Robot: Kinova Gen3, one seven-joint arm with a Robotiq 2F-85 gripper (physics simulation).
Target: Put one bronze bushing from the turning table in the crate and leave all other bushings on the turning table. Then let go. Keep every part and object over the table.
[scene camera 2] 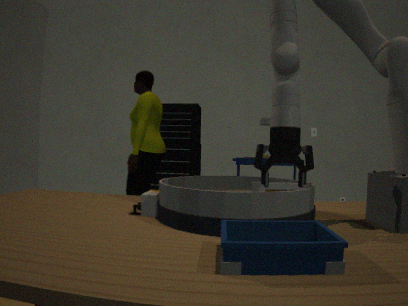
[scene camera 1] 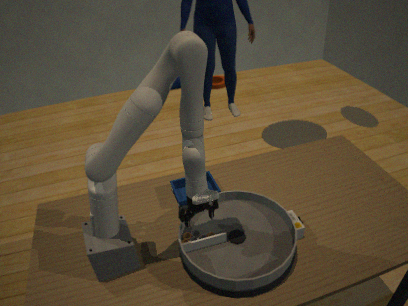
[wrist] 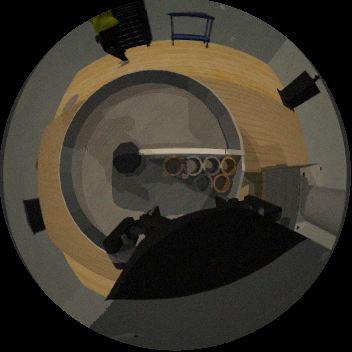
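Pixels of known places: gripper, fingertip midpoint: point(scene camera 2: 283, 187) point(scene camera 1: 199, 222) point(wrist: 187, 207); arm's base, link origin: point(scene camera 1: 106, 229) point(wrist: 311, 203).
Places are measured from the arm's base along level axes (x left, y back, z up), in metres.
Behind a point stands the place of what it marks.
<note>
The turning table point(scene camera 1: 232, 284) @[x -0.264, y -0.386, z -0.070 m] point(scene camera 2: 200, 204) @[x 0.137, y -0.514, z -0.077 m] point(wrist: 67, 167) @[x -0.032, y -0.657, z -0.078 m] is a round grey tray with a high wall. Three bronze bushings stand on it beside the white bar: one point(wrist: 164, 166) @[x -0.053, y -0.375, z -0.065 m] nearest the hub, one point(wrist: 235, 166) @[x -0.066, y -0.253, z -0.064 m] by the wall, and one point(wrist: 215, 183) just below that one in the wrist view. Several grey bushings, one of them point(wrist: 201, 166) @[x -0.059, y -0.316, z -0.064 m] next to the hub-side bronze one, stand among them. My gripper point(scene camera 1: 199, 220) @[x 0.004, y -0.333, z -0.049 m] point(scene camera 2: 283, 184) @[x 0.004, y -0.333, z -0.049 m] point(wrist: 187, 207) @[x 0.004, y -0.333, z -0.049 m] is open and empty, pointing down over the bushing side of the tray. The blue crate point(scene camera 1: 179, 193) @[x 0.279, y -0.287, z -0.138 m] point(scene camera 2: 282, 257) @[x 0.332, y -0.350, z -0.115 m] stands outside the wall; its inside is partly hidden.
The white bar point(scene camera 1: 206, 242) @[x -0.082, y -0.340, z -0.065 m] point(wrist: 190, 151) @[x -0.077, y -0.337, z -0.047 m] runs from the dark hub point(scene camera 1: 236, 236) @[x -0.067, y -0.453, z -0.082 m] point(wrist: 127, 157) @[x -0.065, y -0.450, z -0.082 m] to the wall. A white box point(scene camera 1: 296, 224) @[x -0.067, y -0.688, z -0.084 m] point(scene camera 2: 149, 203) @[x 0.007, y -0.680, z -0.108 m] sits against the tray's outside. The robot's base point(scene camera 1: 111, 252) @[x -0.096, y -0.018, z -0.014 m] point(scene camera 2: 387, 202) @[x 0.019, y -0.073, z -0.079 m] stands on the other side. People stand beyond the table.
</note>
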